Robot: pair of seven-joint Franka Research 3 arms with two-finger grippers.
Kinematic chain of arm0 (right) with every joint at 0, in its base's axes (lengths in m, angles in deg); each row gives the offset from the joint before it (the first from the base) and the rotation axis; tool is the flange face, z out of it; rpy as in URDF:
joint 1: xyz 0 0 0.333 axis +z
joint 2: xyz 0 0 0 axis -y
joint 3: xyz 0 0 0.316 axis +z
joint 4: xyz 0.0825 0 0 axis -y
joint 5: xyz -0.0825 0 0.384 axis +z
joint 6: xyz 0 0 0 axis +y
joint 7: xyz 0.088 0 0 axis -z
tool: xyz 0 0 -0.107 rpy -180 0 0
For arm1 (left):
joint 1: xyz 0 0 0.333 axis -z
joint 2: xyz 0 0 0 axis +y
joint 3: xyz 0 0 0.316 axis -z
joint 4: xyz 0.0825 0 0 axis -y
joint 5: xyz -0.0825 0 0.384 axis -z
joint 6: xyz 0 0 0 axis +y
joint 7: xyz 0.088 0 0 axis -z
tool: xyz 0 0 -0.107 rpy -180 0 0
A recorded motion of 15 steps. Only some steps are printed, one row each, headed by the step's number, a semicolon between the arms.
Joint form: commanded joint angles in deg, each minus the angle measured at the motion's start. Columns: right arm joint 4, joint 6, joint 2, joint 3, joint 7, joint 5, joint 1; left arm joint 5, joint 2, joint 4, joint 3, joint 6, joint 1, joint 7.
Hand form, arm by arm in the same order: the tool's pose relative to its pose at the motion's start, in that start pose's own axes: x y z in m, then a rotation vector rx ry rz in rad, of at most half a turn. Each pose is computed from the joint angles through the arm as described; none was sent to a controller.
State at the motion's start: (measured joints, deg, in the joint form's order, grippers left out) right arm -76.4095 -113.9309 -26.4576 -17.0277 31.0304 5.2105 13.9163; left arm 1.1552 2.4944 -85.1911 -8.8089 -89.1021 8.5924 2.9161
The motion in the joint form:
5: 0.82 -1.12 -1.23 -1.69 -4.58 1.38 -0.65; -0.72 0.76 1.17 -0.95 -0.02 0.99 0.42
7: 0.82 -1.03 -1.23 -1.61 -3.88 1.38 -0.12; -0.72 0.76 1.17 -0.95 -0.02 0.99 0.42
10: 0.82 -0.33 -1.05 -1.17 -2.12 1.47 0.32; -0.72 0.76 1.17 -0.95 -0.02 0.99 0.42
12: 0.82 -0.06 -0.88 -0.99 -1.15 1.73 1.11; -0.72 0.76 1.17 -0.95 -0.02 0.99 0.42
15: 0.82 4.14 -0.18 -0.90 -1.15 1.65 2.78; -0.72 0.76 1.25 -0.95 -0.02 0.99 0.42
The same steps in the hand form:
5: 0.0158 0.0152 0.0057 0.0038 0.0159 -0.0395; 0.0042 -0.0002 -0.0022 0.0159 0.0069 0.0081
7: 0.0117 0.0090 0.0056 0.0058 0.0133 -0.0373; 0.0042 -0.0002 -0.0022 0.0159 0.0069 0.0081
10: 0.0052 0.0015 0.0046 0.0089 0.0003 -0.0191; 0.0042 -0.0002 -0.0022 0.0159 0.0069 0.0081
12: -0.0017 -0.0080 0.0025 0.0166 -0.0063 -0.0160; 0.0042 -0.0002 -0.0022 0.0159 0.0069 0.0081
15: -0.0205 -0.0206 -0.0010 -0.0069 -0.0631 -0.0460; 0.0042 -0.0001 -0.0028 0.0160 0.0083 0.0082

